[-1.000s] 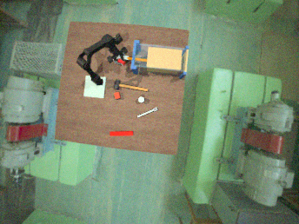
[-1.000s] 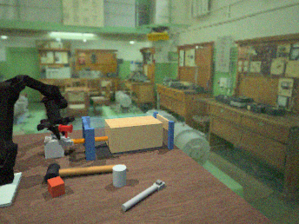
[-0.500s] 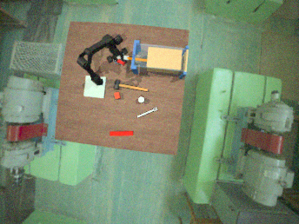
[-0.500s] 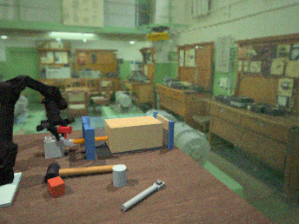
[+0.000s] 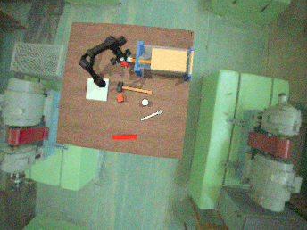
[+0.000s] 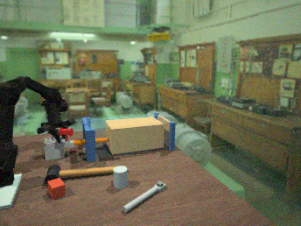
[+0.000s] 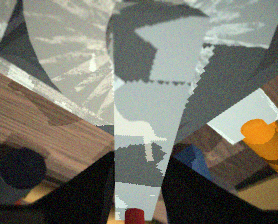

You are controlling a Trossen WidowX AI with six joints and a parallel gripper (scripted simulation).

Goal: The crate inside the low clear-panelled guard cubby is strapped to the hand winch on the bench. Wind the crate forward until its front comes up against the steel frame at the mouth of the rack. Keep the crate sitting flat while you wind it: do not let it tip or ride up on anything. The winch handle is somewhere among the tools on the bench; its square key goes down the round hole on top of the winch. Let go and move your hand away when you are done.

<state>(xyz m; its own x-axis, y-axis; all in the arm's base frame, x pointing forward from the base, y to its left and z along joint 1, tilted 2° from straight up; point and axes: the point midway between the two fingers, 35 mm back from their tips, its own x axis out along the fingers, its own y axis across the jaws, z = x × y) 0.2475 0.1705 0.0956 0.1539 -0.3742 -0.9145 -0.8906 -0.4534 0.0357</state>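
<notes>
Now: the red knob 50 mm above my gripper tip, 30 mm to the right of it and 20 mm ahead of it. Round my gripper tip: winch handle (20 mm above); then winch (60 mm below, 50 mm to the left, 50 mm behind); then blue steel frame (130 mm ahead, 30 mm to the left, 20 mm above).
</notes>
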